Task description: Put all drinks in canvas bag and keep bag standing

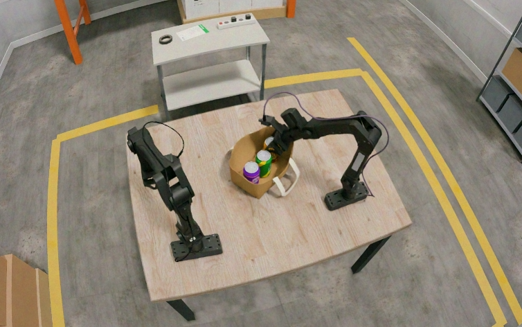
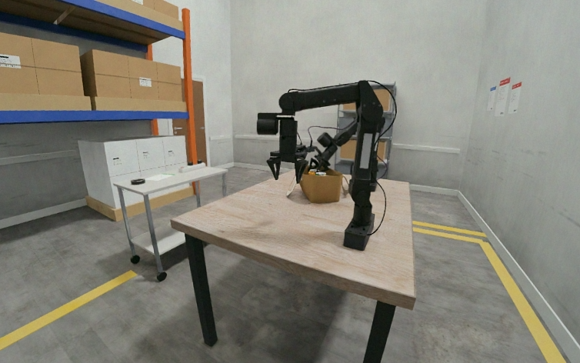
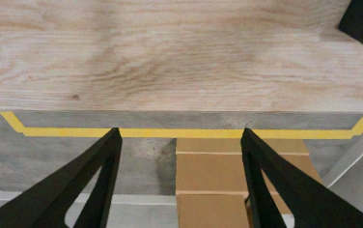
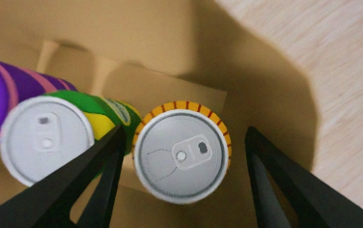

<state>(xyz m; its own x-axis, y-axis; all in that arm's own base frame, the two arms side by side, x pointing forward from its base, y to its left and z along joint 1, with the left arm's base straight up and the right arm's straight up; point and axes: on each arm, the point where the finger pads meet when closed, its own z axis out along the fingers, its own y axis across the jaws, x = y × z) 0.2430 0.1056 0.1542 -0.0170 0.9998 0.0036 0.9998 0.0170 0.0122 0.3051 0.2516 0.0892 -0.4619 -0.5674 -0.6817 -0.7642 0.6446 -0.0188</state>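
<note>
Right now my right hand is 5 cm above the orange can and 1 cm past it. From my right hand the other things lie so: purple can: 12 cm to the left, 10 cm behind, 5 cm below; green can: 6 cm behind, 5 cm to the left, 5 cm below.
</note>
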